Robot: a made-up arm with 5 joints. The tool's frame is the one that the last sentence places.
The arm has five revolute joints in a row. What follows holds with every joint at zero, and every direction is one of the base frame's.
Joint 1 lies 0.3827 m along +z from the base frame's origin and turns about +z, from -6.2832 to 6.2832 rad.
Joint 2 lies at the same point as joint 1 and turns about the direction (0, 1, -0.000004), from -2.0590 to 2.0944 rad.
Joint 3 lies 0.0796 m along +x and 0.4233 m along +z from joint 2 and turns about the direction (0, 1, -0.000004), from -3.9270 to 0.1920 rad.
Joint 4 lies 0.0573 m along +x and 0.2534 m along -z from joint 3 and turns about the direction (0, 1, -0.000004), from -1.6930 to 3.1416 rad.
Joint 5 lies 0.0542 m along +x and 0.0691 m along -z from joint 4 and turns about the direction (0, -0.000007, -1), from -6.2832 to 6.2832 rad.
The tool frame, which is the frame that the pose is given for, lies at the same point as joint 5; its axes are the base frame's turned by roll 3.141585, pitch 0.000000 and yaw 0.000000 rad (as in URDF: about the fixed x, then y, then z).
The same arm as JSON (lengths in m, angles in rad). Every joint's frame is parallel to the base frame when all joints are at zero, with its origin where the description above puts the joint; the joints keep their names.
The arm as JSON. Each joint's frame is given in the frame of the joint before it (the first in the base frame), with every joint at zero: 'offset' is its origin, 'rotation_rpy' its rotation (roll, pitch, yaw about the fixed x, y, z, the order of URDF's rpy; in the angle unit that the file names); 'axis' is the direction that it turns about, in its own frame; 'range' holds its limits. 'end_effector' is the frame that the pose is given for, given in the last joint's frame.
{"length_unit": "m", "angle_unit": "rad", "chain": [
  {"id": "joint 1", "offset": [0.0, 0.0, 0.3827], "rotation_rpy": [0.0, 0.0, 0.0], "axis": [0.0, 0.0, 1.0], "range": [-6.2832, 6.2832]},
  {"id": "joint 2", "offset": [0.0, 0.0, 0.0], "rotation_rpy": [0.0, 0.0, 0.0], "axis": [0.0, 1.0, 0.0], "range": [-2.059, 2.0944]},
  {"id": "joint 3", "offset": [0.0796, 0.0, 0.4233], "rotation_rpy": [0.0, 0.0, 0.0], "axis": [0.0, 1.0, 0.0], "range": [-3.927, 0.192]},
  {"id": "joint 4", "offset": [0.0573, 0.0, -0.2534], "rotation_rpy": [0.0, 0.0, 0.0], "axis": [0.0, 1.0, 0.0], "range": [-1.693, 3.1416]},
  {"id": "joint 5", "offset": [0.0542, 0.0, -0.0691], "rotation_rpy": [0.0, 0.0, 0.0], "axis": [0.0, 0.0, -1.0], "range": [-6.2832, 6.2832]}
], "end_effector": {"offset": [0.0, 0.0, 0.0], "rotation_rpy": [3.1416, 0.0, 0.0]}}

